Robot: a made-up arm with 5 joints.
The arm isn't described. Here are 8 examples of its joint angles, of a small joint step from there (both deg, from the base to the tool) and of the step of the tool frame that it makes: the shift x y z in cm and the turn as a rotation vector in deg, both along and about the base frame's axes.
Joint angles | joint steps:
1: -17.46 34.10 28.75 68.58 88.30 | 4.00 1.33 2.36 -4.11 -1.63
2: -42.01 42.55 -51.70 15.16 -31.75 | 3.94 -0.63 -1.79 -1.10 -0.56
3: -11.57 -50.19 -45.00 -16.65 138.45 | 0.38 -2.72 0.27 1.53 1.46
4: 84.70 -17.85 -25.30 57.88 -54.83 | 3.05 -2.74 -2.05 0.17 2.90
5: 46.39 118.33 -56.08 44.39 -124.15 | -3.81 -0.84 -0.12 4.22 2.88
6: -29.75 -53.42 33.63 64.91 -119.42 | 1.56 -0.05 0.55 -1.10 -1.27
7: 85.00 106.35 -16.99 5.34 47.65 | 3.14 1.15 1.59 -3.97 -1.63
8: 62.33 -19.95 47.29 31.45 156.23 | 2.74 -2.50 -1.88 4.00 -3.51
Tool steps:
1: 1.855 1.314 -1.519 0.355 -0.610 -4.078
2: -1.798 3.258 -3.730 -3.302 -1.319 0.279
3: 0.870 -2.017 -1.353 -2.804 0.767 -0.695
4: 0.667 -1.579 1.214 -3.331 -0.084 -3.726
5: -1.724 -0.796 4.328 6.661 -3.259 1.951
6: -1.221 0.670 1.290 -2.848 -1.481 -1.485
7: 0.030 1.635 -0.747 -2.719 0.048 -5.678
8: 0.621 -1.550 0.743 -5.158 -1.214 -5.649
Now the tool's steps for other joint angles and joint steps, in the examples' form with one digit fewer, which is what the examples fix.
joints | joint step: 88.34 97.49 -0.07 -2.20 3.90 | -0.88 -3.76 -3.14 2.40 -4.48
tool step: 3.95 -0.06 -0.36 0.06 -5.64 0.29
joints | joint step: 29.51 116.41 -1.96 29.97 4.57 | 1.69 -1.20 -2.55 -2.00 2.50
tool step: -1.98 -2.14 -1.72 -1.86 0.23 3.19
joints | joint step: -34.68 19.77 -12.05 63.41 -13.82 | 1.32 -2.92 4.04 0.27 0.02
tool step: 4.67 -3.68 -7.05 -3.72 4.11 -4.51
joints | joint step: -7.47 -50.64 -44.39 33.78 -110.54 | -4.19 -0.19 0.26 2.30 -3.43
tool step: -1.63 0.92 -0.35 1.17 -0.75 -1.37
